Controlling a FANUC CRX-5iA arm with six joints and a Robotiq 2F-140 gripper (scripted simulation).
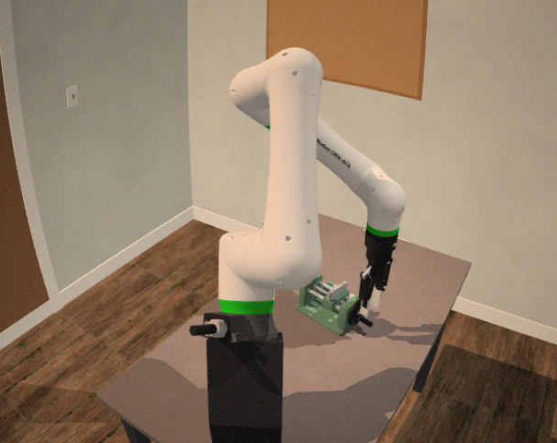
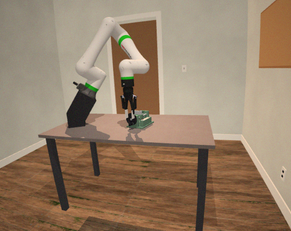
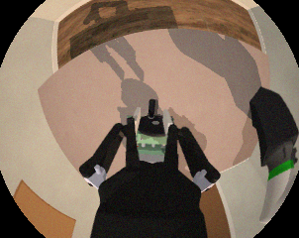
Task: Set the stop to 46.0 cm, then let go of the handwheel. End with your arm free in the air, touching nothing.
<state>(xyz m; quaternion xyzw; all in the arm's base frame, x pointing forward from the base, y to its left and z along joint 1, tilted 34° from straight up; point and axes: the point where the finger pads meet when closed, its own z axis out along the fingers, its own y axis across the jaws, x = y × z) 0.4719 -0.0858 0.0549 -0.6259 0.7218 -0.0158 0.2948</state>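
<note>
My gripper is now 7 cm above the black handwheel and 2 cm to the right of it. Also, from my hand: green stop fixture (13 cm to the left, 3 cm below, 1 cm ahead).
</note>
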